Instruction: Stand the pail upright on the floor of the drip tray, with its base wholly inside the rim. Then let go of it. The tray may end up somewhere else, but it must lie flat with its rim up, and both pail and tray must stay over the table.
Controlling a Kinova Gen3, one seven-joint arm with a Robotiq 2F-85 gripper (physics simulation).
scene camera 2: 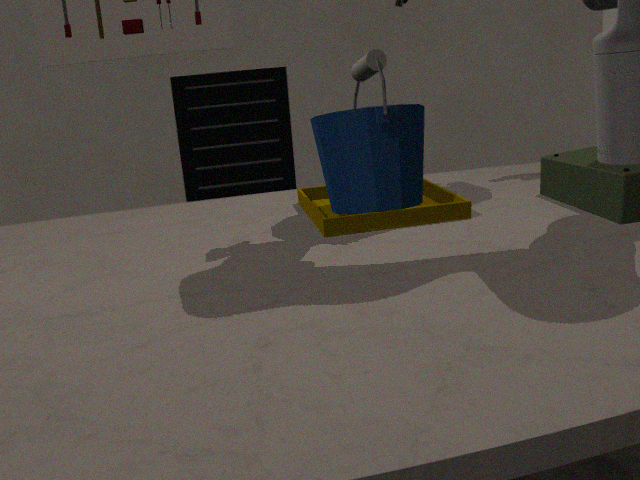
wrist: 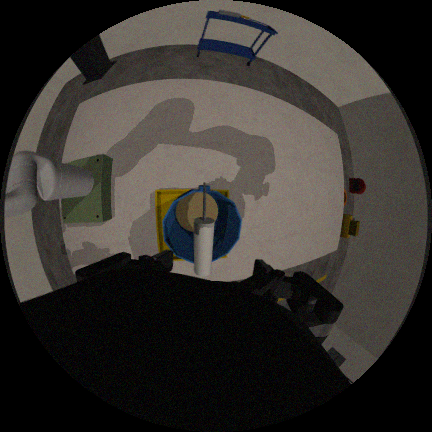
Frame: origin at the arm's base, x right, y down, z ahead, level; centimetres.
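Seen in the pictures: gripper, fingertip midpoint: (wrist: 212, 264); arm's base, origin of the base link: (scene camera 2: 626, 158) (wrist: 83, 182).
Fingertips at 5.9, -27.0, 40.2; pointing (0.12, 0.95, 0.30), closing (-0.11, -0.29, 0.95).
Note:
Pixels of each thing's top centre, then the offset from my fingertips to it, as dx, dy, dz. Level surfaces: height alone.
- yellow drip tray, middle of its top: (scene camera 2: 376, 194) (wrist: 192, 226) +3.0, +32.0, +0.4
- pale cylindrical grip, middle of its top: (wrist: 205, 253) (scene camera 2: 367, 50) +2.0, +7.8, +0.8
- table, its level: dy +34.9
A blue pail (scene camera 2: 369, 160) (wrist: 227, 235) stands upright inside the yellow drip tray (scene camera 2: 398, 219) (wrist: 159, 220), which lies flat on the table with its rim up. The base looks to be inside the rim; its contact with the tray floor is hidden behind the near rim in the scene view. The pail's handle stands up, with a pale cylindrical grip (scene camera 2: 369, 65) (wrist: 203, 250) above the opening. My gripper (wrist: 212, 264) is open and empty, above and apart from the handle grip. A small dark tip of it shows at the top edge of the scene view.
The arm stands on a green base block (scene camera 2: 578, 180) (wrist: 87, 190) to the right of the tray in the scene view. The table (scene camera 2: 310, 361) has its near edge at the bottom of that view. A black louvred panel (scene camera 2: 237, 134) is on the wall behind. A blue cart (wrist: 227, 48) stands beyond the table.

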